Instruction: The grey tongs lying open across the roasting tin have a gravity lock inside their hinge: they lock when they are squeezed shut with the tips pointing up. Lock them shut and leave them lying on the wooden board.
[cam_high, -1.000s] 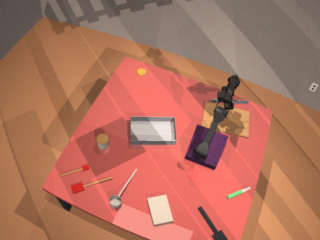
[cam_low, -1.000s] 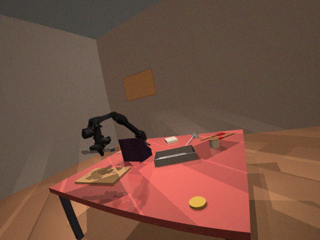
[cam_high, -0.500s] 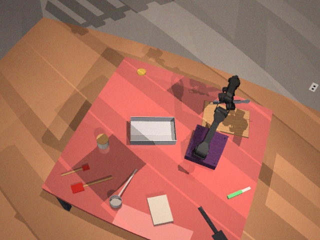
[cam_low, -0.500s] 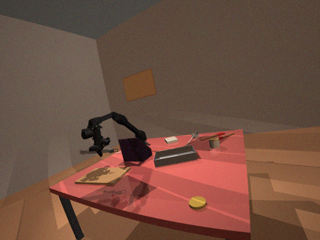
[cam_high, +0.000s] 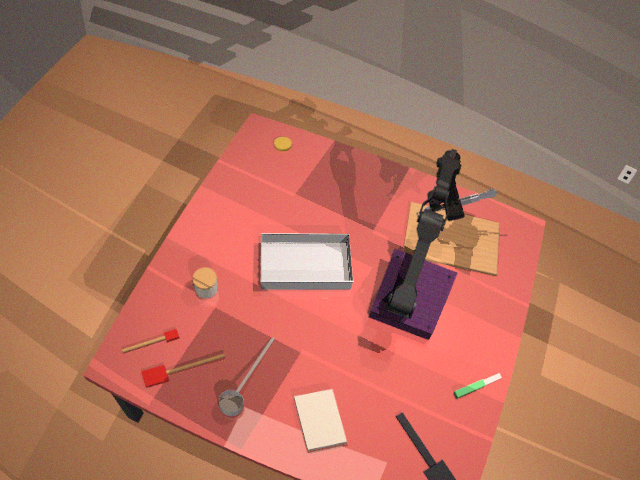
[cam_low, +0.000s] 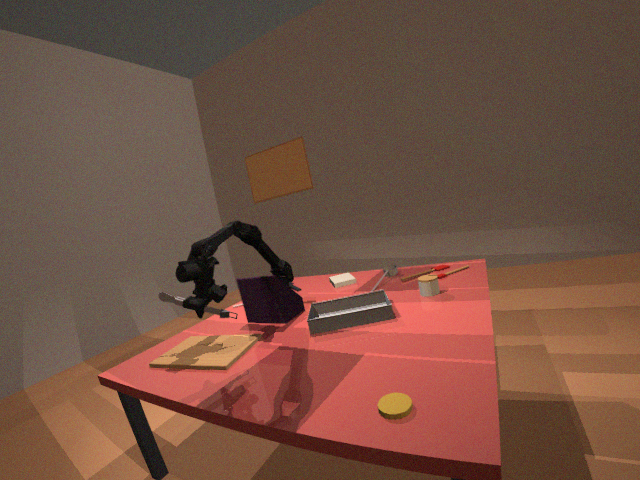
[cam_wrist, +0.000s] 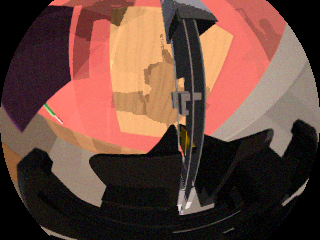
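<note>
Right now my gripper tip is 3 cm past the wooden board, 1 cm to the right of it and 14 cm above it. The rest, counted from my gripper tip: cream block: 13 cm ahead, 85 cm to the left, 13 cm below; yellow disc: 72 cm ahead, 11 cm to the right, 13 cm below; grey roasting tin: 40 cm ahead, 35 cm to the left, 12 cm below.
</note>
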